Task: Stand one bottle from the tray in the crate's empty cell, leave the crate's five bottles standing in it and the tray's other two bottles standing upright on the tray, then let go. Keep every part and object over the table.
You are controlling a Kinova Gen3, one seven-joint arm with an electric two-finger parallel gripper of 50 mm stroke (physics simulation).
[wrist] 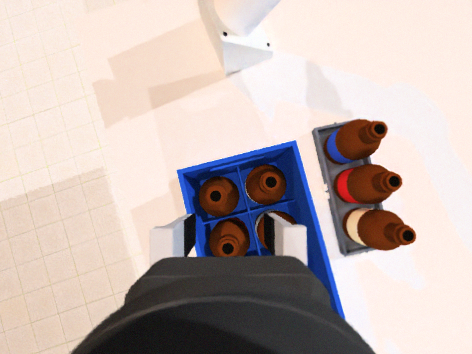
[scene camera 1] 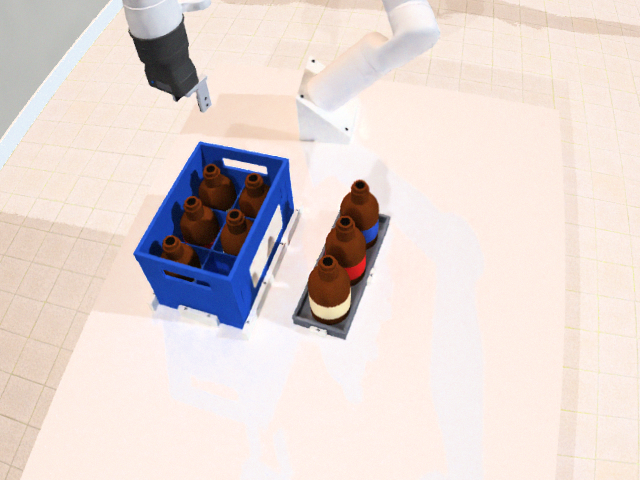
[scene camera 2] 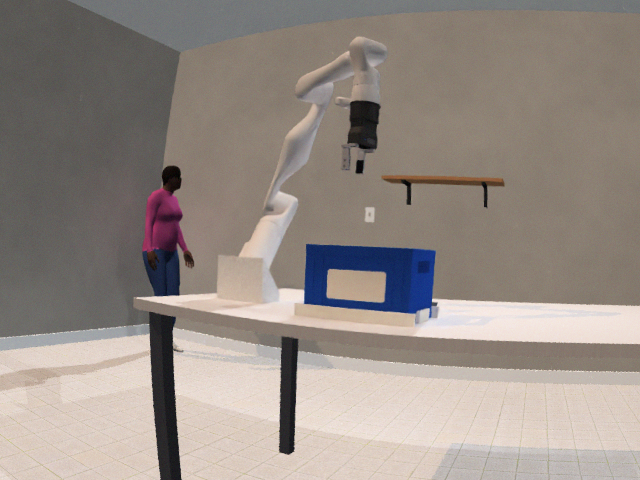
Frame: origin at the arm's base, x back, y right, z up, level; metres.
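Where they show: gripper, fingertip midpoint: point(wrist: 229, 228) point(scene camera 1: 192, 102) point(scene camera 2: 352, 171); arm's base, origin of the base link: point(wrist: 233, 16) point(scene camera 1: 323, 94) point(scene camera 2: 251, 271).
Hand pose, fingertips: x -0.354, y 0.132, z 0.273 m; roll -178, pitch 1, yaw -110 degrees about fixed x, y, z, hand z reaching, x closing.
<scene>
Each offset is from my fingertips to the top centre of the thing. "spot": to the spot under its first point.
The blue crate @(dx -0.057, dy -0.019, dz -0.186 m) point(scene camera 1: 196, 294) point(scene camera 2: 369, 255) point(wrist: 320, 250) stands on the table with five brown bottles upright in it. Its empty cell @(spot: dx -0.104, dy -0.025, dz -0.300 m) point(scene camera 1: 219, 262) is at the near right corner in the first scene view; the gripper body hides it in the wrist view. The grey tray point(scene camera 1: 379, 235) point(wrist: 327, 182) beside the crate holds three upright bottles: blue-labelled @(dx +0.040, dy -0.263, dz -0.201 m) point(scene camera 1: 360, 209) point(wrist: 357, 140), red-labelled @(dx -0.045, dy -0.252, dz -0.201 m) point(scene camera 1: 345, 250) point(wrist: 370, 185) and cream-labelled @(dx -0.129, dy -0.238, dz -0.201 m) point(scene camera 1: 328, 289) point(wrist: 381, 229). My gripper point(scene camera 2: 352, 164) point(wrist: 229, 228) is open and empty, high above the crate; one finger is hidden in the first scene view.
Low white brackets point(scene camera 1: 199, 315) point(scene camera 2: 356, 314) edge the crate, and small ones @(spot: dx -0.185, dy -0.227, dz -0.347 m) point(scene camera 1: 318, 330) edge the tray. The arm's white base point(scene camera 1: 323, 124) point(scene camera 2: 240, 279) point(wrist: 245, 54) stands behind the crate and tray. A person point(scene camera 2: 165, 222) stands beyond the table, and a wall shelf point(scene camera 2: 444, 180) is behind it.
</scene>
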